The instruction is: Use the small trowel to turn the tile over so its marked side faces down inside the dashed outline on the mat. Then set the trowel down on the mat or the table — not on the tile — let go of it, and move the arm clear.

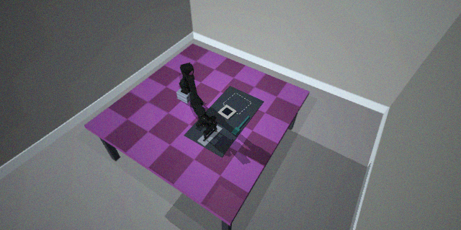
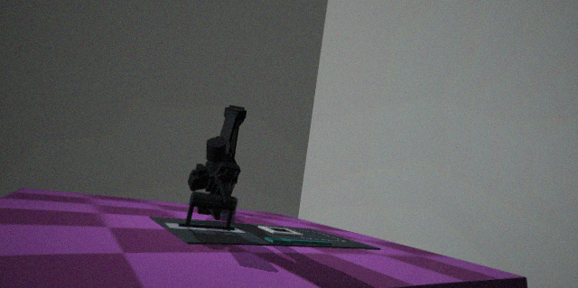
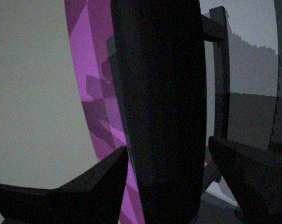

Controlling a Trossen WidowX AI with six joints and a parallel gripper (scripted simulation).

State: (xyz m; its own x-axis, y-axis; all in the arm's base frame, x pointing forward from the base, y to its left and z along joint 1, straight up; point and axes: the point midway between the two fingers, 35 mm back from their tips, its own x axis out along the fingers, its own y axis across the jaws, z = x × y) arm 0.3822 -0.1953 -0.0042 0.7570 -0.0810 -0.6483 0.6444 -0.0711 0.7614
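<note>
Right now my gripper tip is 20 mm past the trowel and 10 mm above it. Round my gripper tip: tool-shaped bar 160 mm to the left, 130 mm ahead, 50 mm below; then dark mat 190 mm to the left, 70 mm below, 10 mm behind; then tile 240 mm to the left, 40 mm below, 30 mm behind.
</note>
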